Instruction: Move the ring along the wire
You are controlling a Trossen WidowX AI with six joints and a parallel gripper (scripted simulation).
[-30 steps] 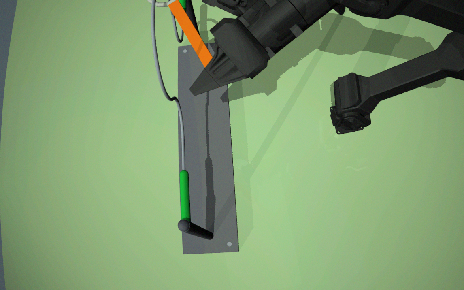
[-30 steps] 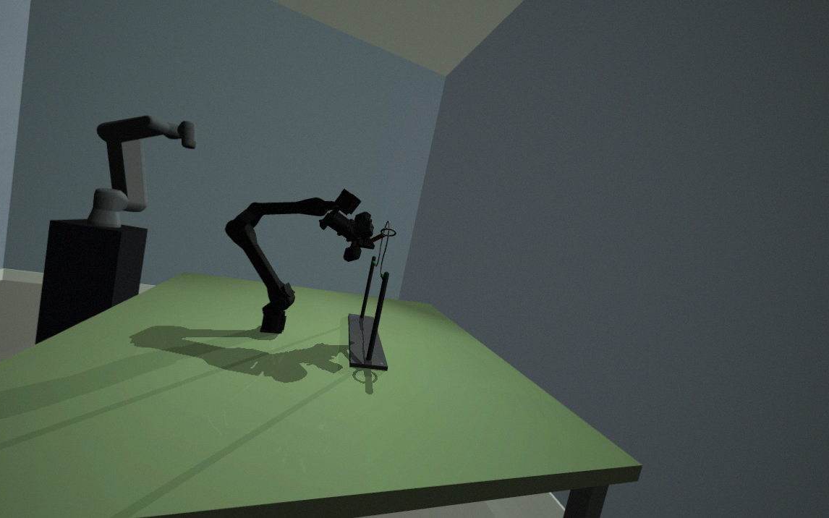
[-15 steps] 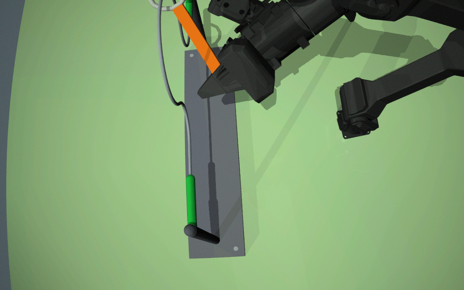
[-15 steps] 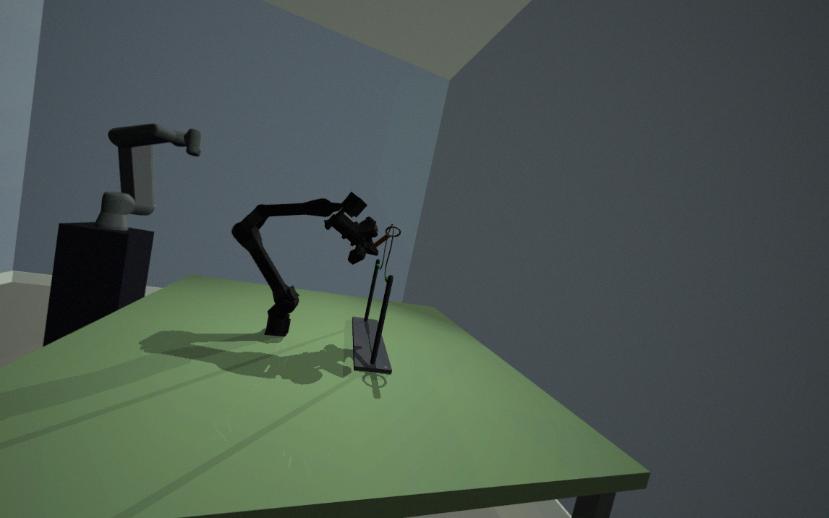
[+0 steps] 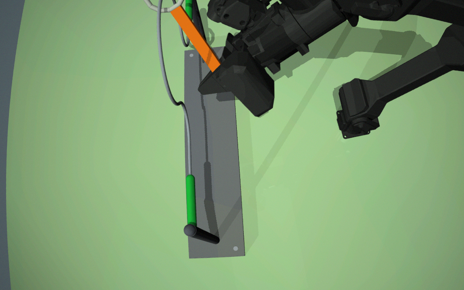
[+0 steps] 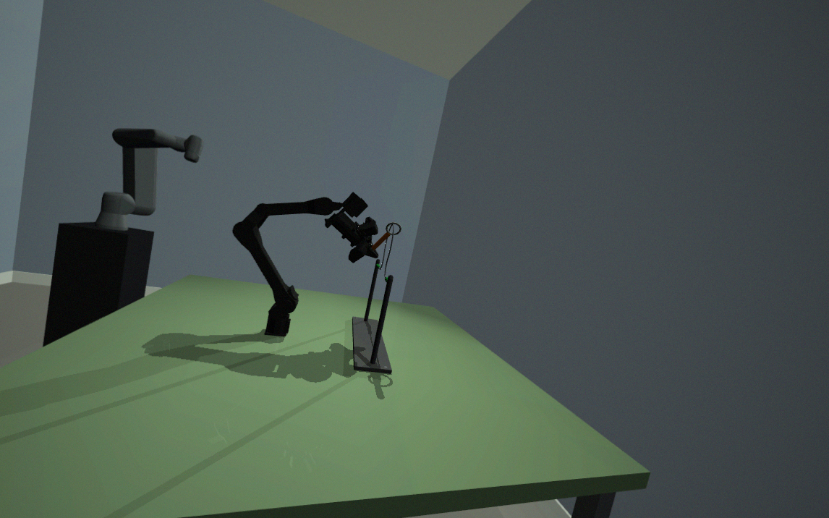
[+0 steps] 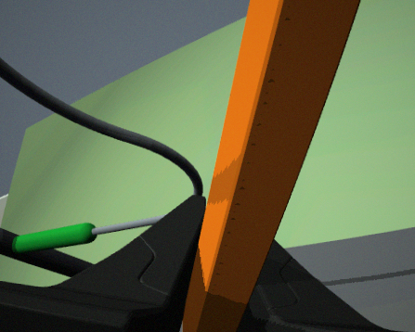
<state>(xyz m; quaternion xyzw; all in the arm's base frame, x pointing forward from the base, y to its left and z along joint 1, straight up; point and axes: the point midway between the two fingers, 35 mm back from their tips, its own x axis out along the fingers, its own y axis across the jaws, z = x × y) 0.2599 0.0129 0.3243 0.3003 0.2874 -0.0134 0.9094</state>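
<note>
Right now the ring with orange handle is 60 mm to the right of my gripper tip and 80 mm above it.
</note>
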